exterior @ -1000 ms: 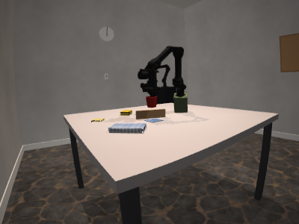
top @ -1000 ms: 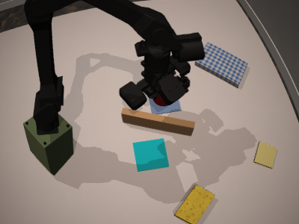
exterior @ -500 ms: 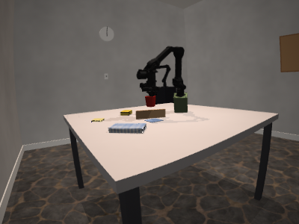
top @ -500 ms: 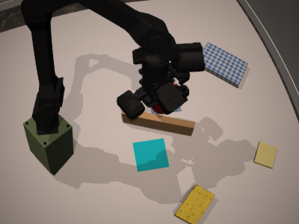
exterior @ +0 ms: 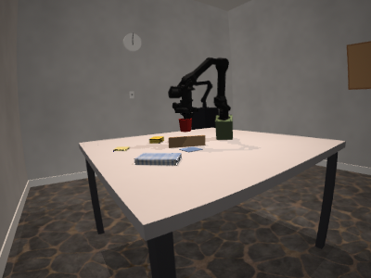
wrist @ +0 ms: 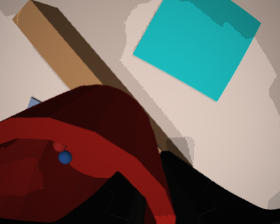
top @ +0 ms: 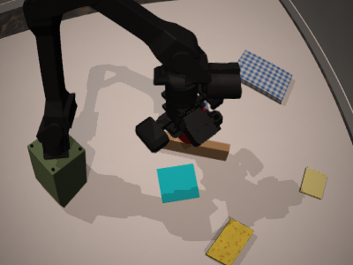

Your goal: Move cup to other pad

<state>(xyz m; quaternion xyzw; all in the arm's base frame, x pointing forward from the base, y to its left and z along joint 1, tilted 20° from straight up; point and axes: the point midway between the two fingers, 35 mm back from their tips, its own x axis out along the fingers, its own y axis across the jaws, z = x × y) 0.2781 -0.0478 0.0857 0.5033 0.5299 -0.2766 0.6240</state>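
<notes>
Right now the red cup is 5 cm below my hand, 3 cm ahead of it and 1 cm to the left of it. The rest, counted from my hand: green marble 6 cm below, 5 cm ahead, 1 cm to the left; then red marble 6 cm below, 4 cm ahead, 2 cm to the left; then blue marble 6 cm below, 4 cm ahead, 3 cm to the left.
</notes>
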